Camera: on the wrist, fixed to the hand. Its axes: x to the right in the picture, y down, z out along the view.
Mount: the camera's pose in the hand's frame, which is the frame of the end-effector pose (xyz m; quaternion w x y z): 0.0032 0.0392 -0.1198 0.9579 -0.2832 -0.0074 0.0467
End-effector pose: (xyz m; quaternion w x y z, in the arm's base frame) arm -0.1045 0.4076 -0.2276 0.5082 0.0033 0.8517 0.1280
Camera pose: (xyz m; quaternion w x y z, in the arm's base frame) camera -0.2147 0.4202 -0.1677 0.4880 -0.1000 0.7757 0.3875
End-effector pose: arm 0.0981 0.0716 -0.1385 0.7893 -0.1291 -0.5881 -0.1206
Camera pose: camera 0.2199 0.0668 -0.1708 0.7208 -0.3755 -0.5290 -0.2442
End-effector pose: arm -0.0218 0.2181 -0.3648 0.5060 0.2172 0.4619 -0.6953
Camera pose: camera -0.0074 0.3174 -0.4412 0.5821 0.0812 0.6255 -0.5132
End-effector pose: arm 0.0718 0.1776 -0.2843 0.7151 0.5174 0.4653 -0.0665
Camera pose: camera 0.0247 0.2928 -0.2639 0.8381 0.3143 0.4351 0.0976
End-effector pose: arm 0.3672 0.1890 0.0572 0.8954 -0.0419 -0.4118 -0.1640
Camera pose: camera 0.4687 0.2000 -0.0168 0.8505 -0.3142 -0.3527 -0.2316
